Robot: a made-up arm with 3 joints. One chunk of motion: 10 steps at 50 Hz.
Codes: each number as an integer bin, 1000 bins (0 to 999) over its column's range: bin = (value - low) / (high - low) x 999, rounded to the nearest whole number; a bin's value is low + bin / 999 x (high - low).
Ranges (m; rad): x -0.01..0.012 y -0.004..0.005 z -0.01..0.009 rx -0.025..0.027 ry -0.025..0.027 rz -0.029..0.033
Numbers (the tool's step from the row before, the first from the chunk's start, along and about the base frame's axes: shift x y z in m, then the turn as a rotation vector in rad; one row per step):
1: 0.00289 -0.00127 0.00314 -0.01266 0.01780 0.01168
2: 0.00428 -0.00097 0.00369 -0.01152 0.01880 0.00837
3: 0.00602 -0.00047 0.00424 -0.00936 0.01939 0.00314
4: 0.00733 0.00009 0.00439 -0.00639 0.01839 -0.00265
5: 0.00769 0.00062 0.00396 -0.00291 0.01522 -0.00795
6: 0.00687 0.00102 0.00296 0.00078 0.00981 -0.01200
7: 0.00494 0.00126 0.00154 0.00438 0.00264 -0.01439
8: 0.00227 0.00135 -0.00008 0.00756 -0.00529 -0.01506
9: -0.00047 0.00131 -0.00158 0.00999 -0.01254 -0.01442
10: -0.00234 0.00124 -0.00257 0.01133 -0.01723 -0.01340
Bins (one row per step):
1: 585 303 691 237 822 655
2: 648 336 720 259 841 602
3: 727 392 749 300 853 518
4: 787 454 757 358 834 425
5: 803 513 734 424 773 339
6: 766 557 681 495 669 274
7: 678 584 607 564 531 235
8: 557 594 522 626 379 225
9: 433 589 443 672 239 235
10: 348 582 391 698 149 251

